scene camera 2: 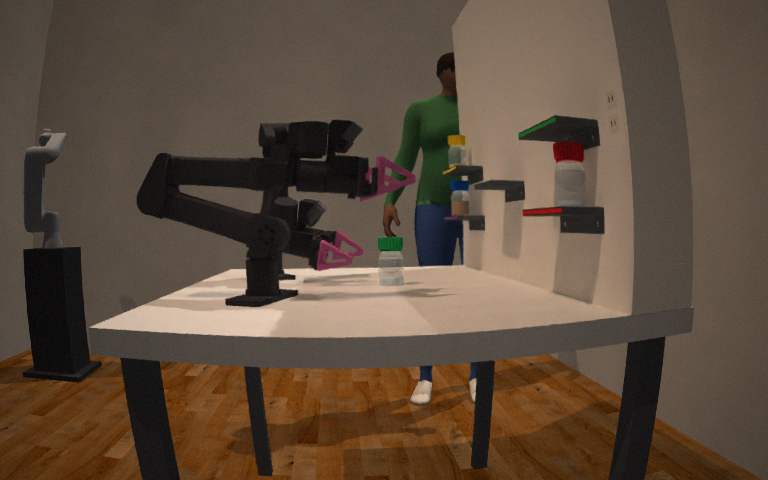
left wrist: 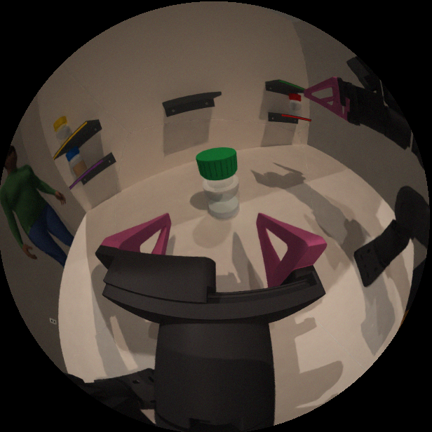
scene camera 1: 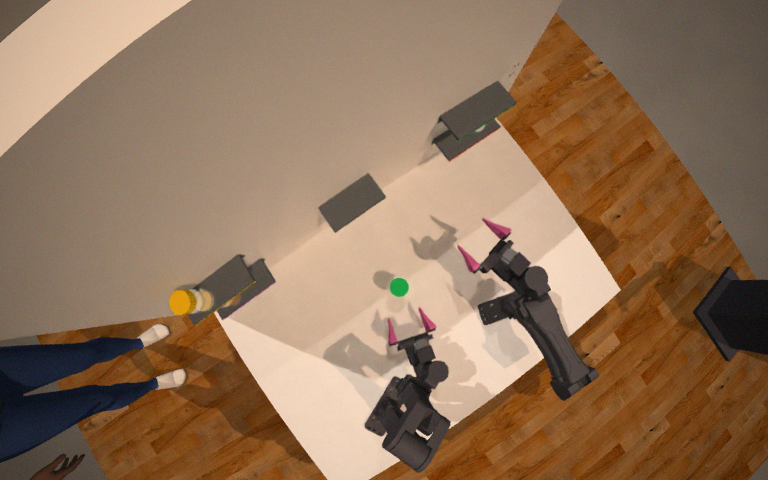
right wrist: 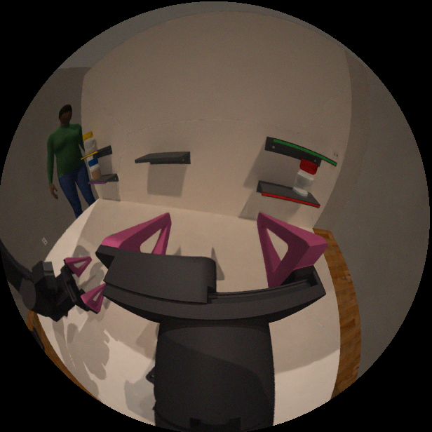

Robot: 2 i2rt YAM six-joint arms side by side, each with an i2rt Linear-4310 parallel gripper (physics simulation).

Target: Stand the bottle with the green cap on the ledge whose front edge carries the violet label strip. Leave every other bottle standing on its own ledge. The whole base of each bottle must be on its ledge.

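Places are measured from the left arm's base along level axes (x ahead, y left, z up), in millimetres.
Pixels of known places: left gripper, fingertip midpoint: [scene camera 2: 358,256] [scene camera 1: 403,312]; right gripper, fingertip midpoint: [scene camera 2: 407,182] [scene camera 1: 470,232]; left arm's base, link origin: [scene camera 1: 387,406]; right arm's base, link origin: [scene camera 2: 263,299] [scene camera 1: 508,305].
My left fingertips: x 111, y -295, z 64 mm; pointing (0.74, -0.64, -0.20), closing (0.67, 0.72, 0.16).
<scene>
Ahead of a thing's pixels: the offset from my left fingertips to its top centre. "*": to the spot under its first point.
The green-capped bottle @[60 mm right, 50 mm ahead, 41 mm up] [scene camera 1: 399,286] [scene camera 2: 390,266] [left wrist: 217,165] stands upright on the table. My left gripper [scene camera 1: 404,314] [left wrist: 213,217] [right wrist: 97,269] is open and low, close to the bottle, which is in front of its fingertips and not between them. My right gripper [scene camera 1: 475,233] [right wrist: 213,217] is open and empty, higher above the table. The violet-strip ledge [scene camera 1: 263,273] [scene camera 2: 475,220] [left wrist: 102,167] is the lower ledge at the left of the wall; a blue-capped bottle @[200 mm left, 448 mm ahead, 198 mm up] [scene camera 2: 459,195] [left wrist: 75,159] [right wrist: 94,167] stands on it. In scene camera 1 that bottle is mostly hidden.
A yellow-capped bottle @[205 mm left, 447 mm ahead, 338 mm up] [scene camera 1: 182,302] [scene camera 2: 456,150] stands on the yellow-strip ledge @[171 mm left, 437 mm ahead, 233 mm up] [scene camera 1: 223,278] directly above. A red-capped bottle @[586 mm right, 81 mm ahead, 198 mm up] [scene camera 2: 569,178] [right wrist: 304,178] stands on the red-strip ledge @[* 592 mm right, 114 mm ahead, 73 mm up] [scene camera 2: 586,220], under the green-strip ledge @[550 mm right, 91 mm ahead, 233 mm up] [scene camera 1: 478,107] [scene camera 2: 569,129]. A plain ledge @[190 mm right, 264 mm ahead, 164 mm up] [scene camera 1: 352,202] [right wrist: 167,157] is at mid-wall.
</scene>
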